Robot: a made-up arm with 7 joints. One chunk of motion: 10 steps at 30 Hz.
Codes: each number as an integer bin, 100 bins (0 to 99) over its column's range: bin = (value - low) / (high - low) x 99, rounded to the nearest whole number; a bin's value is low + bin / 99 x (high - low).
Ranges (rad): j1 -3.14..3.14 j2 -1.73..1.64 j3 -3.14..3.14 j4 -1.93..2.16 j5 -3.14..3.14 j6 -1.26..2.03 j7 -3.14..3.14
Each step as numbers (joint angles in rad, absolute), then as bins.
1 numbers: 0.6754 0.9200 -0.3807 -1.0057 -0.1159 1.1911 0.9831
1 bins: 60 78 43 22 48 74 65
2 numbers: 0.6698 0.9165 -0.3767 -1.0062 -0.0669 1.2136 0.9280
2 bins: 60 78 44 22 48 74 64
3 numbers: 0.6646 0.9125 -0.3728 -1.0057 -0.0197 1.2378 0.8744
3 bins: 60 78 44 22 49 75 63
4 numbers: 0.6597 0.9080 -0.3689 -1.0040 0.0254 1.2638 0.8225
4 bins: 60 77 44 22 50 76 62
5 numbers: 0.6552 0.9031 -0.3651 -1.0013 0.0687 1.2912 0.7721
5 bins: 60 77 44 22 51 77 62
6 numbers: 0.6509 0.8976 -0.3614 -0.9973 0.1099 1.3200 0.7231
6 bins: 60 77 44 23 51 78 61
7 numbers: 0.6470 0.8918 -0.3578 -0.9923 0.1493 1.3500 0.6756
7 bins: 60 77 44 23 52 79 60
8 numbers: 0.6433 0.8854 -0.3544 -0.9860 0.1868 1.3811 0.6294
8 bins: 60 77 44 23 52 79 59
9 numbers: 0.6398 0.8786 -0.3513 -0.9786 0.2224 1.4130 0.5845
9 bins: 60 77 44 23 53 80 59
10 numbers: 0.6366 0.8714 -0.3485 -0.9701 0.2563 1.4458 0.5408
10 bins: 60 76 44 23 54 81 58
